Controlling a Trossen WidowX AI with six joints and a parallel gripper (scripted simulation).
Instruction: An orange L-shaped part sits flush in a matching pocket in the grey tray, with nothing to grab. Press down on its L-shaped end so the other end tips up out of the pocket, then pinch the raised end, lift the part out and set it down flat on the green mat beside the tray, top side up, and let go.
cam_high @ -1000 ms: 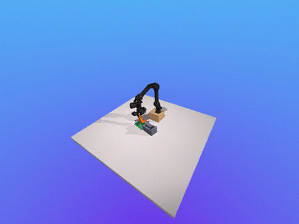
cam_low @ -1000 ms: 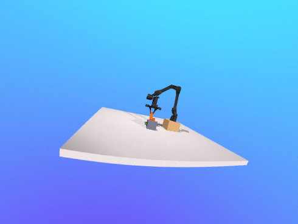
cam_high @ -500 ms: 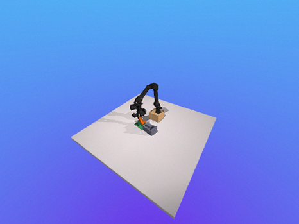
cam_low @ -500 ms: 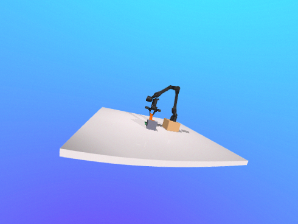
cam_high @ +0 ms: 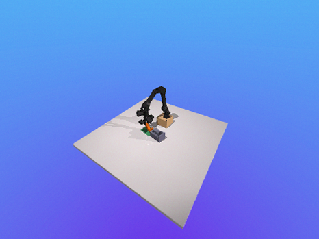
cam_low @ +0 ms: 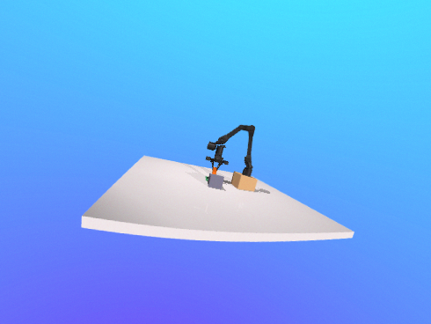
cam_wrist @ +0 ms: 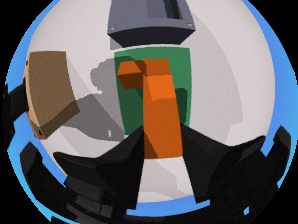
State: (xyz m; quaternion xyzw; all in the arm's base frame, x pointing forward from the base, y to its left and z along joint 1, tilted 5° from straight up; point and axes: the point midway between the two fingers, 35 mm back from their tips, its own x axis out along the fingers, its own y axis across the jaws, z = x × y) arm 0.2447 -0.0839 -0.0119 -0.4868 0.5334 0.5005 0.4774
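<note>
Now: gripper tip 1 cm past the orange L-shaped part, 3 cm to the right of it and 3 cm above it. Also, from my gripper tip: green mat (2 cm to the left, 9 cm below).
</note>
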